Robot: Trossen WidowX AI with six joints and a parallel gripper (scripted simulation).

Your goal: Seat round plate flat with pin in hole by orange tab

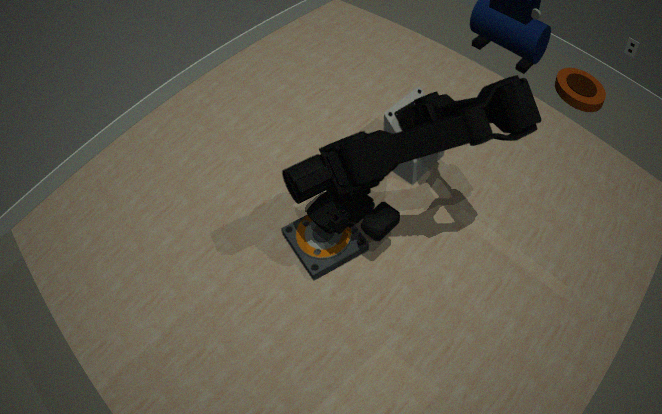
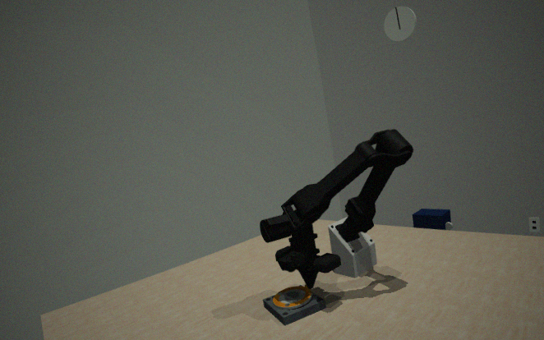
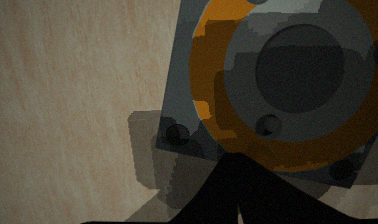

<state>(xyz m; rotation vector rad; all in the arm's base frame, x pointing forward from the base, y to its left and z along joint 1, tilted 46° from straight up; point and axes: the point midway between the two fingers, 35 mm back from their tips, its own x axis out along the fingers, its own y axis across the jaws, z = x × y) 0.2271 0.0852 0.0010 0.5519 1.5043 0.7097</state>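
My gripper tip is 4 cm short of the square base, 3 cm to the left of it and 2 cm above it.
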